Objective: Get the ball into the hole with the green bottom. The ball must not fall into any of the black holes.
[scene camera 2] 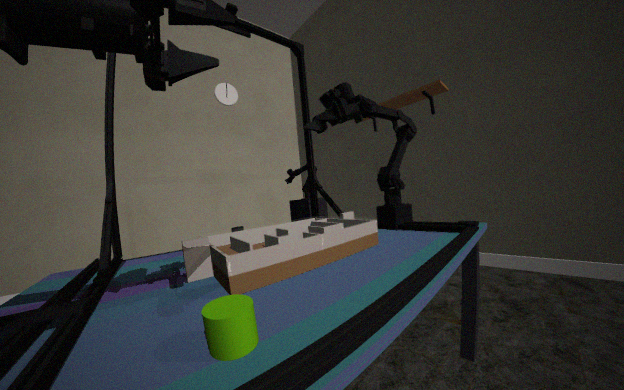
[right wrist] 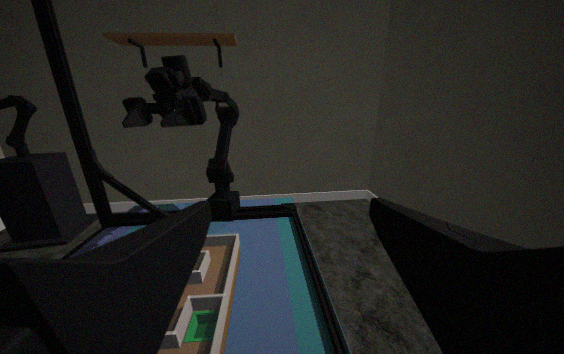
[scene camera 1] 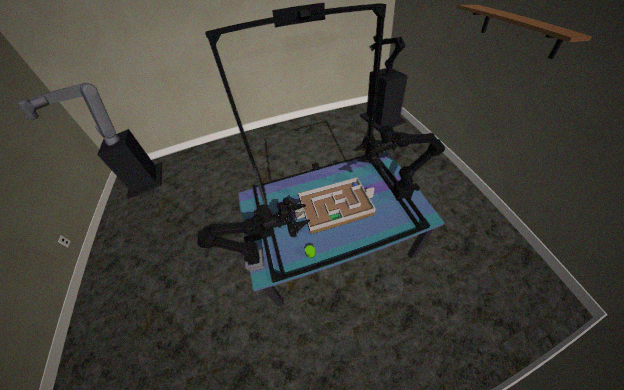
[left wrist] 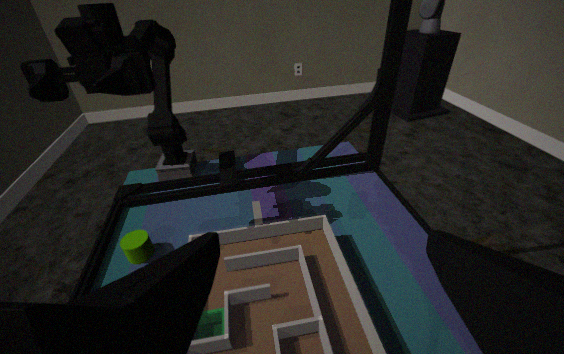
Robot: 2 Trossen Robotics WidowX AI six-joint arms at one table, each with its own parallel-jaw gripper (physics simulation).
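Observation:
The walled maze board (scene camera 1: 345,222) (scene camera 2: 300,260) (left wrist: 280,229) (right wrist: 233,265) lies flat on the table. A small blue ball (scene camera 1: 354,184) is in its back right corner in scene camera 1. The green-bottomed hole (scene camera 1: 335,217) (left wrist: 214,322) (right wrist: 202,326) is by the front wall, in a walled nook. A pale handle (scene camera 1: 370,192) stands at the board's right end, another handle (scene camera 1: 300,213) (scene camera 2: 196,260) (left wrist: 257,212) at its left end. My left gripper (scene camera 1: 361,147) (scene camera 2: 311,128) is open, above and behind the right end. My right gripper (scene camera 1: 306,212) (scene camera 2: 234,48) is open, above the left end. Black holes cannot be made out.
A bright green cylinder (scene camera 1: 310,250) (scene camera 2: 230,327) (left wrist: 137,246) stands in front of the board's left end in scene camera 1. A black frame (scene camera 1: 350,251) runs along the table edges, with tall posts and a crossbar behind.

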